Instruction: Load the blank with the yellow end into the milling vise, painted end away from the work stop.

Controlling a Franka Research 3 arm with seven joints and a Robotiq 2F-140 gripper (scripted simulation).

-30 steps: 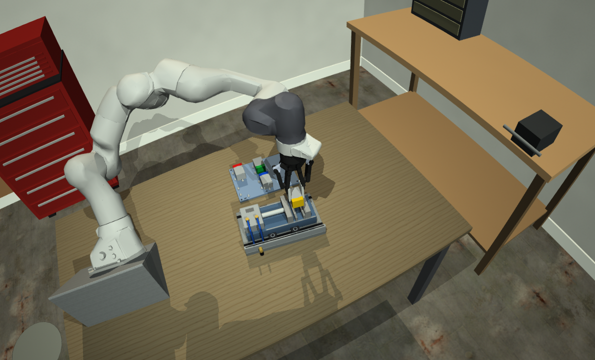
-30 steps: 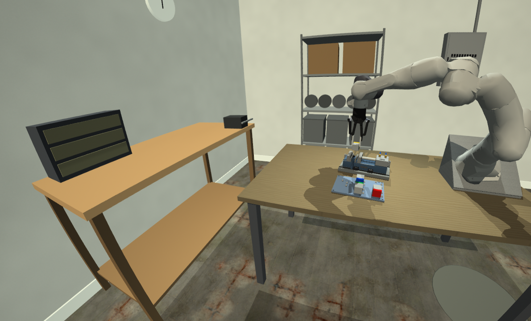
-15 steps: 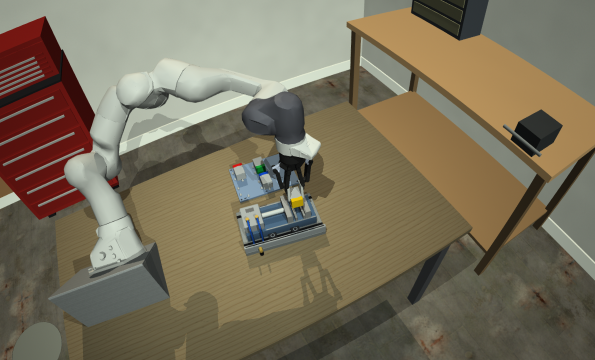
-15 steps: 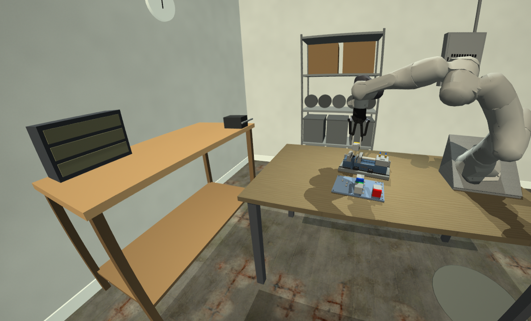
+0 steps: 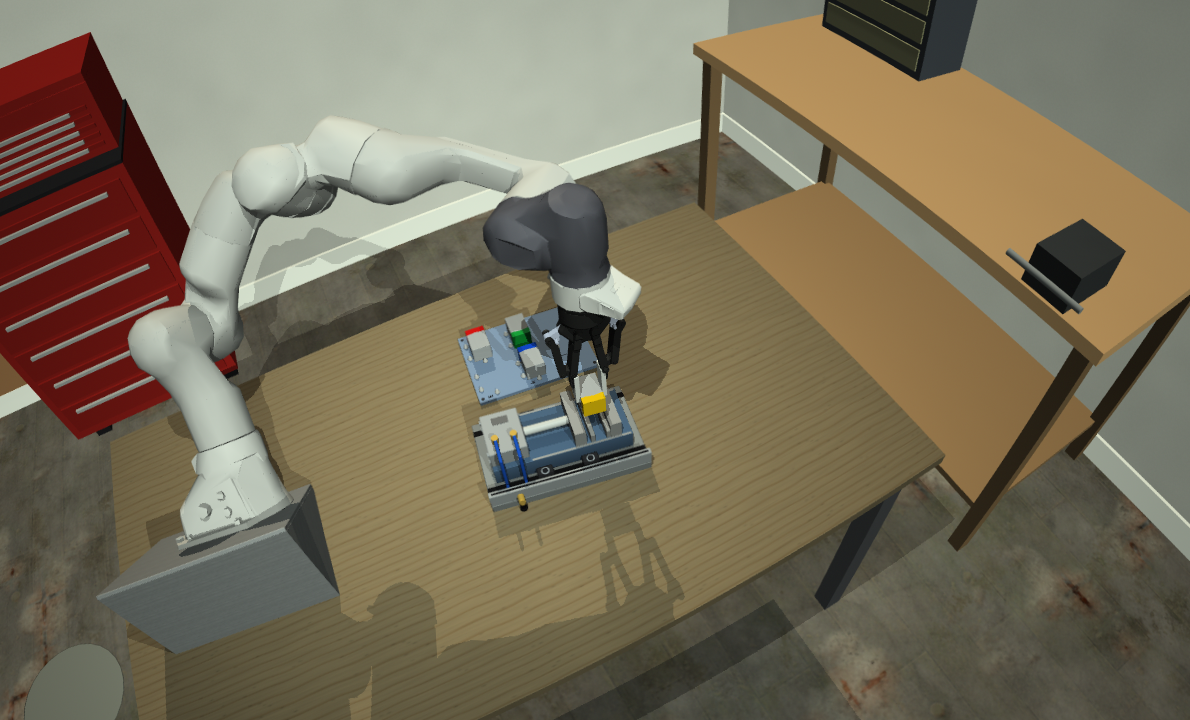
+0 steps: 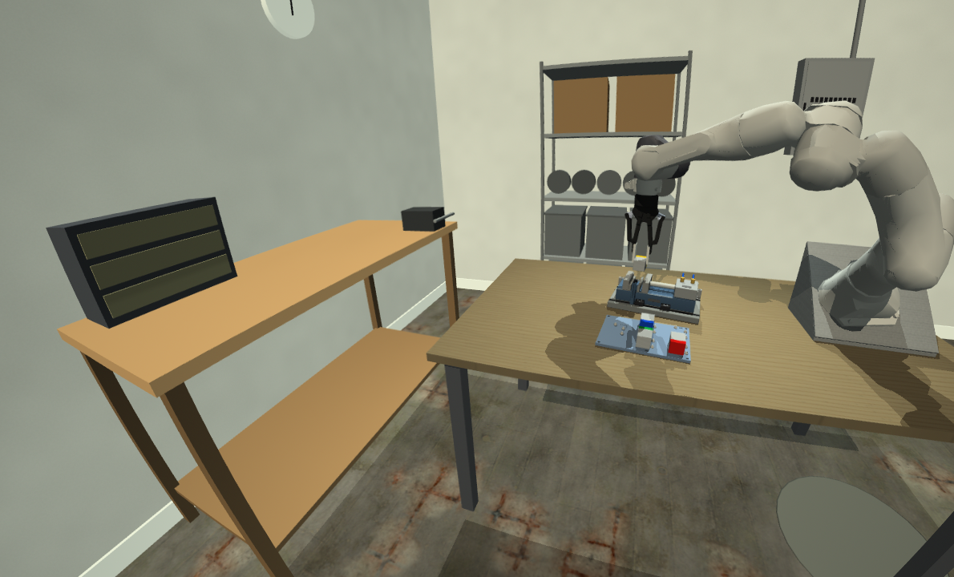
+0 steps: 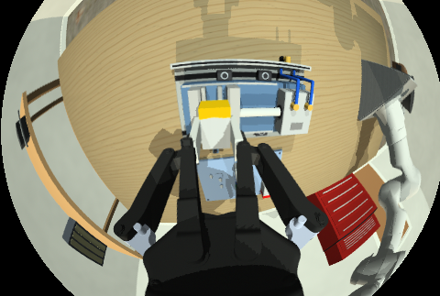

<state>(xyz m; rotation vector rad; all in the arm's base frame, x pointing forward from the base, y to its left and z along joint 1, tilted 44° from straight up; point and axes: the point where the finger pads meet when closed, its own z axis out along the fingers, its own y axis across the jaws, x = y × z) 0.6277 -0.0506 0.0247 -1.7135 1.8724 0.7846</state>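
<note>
My hand is 30 mm short of the fixed jaw, 10 mm to the right of it and 100 mm above it. From my hand the other things lie so: vise: 70 mm behind, 20 mm to the left, 140 mm below; hosed end block: 160 mm behind, 30 mm to the left, 100 mm below; work stop: 10 mm ahead, 50 mm to the left, 90 mm below.
</note>
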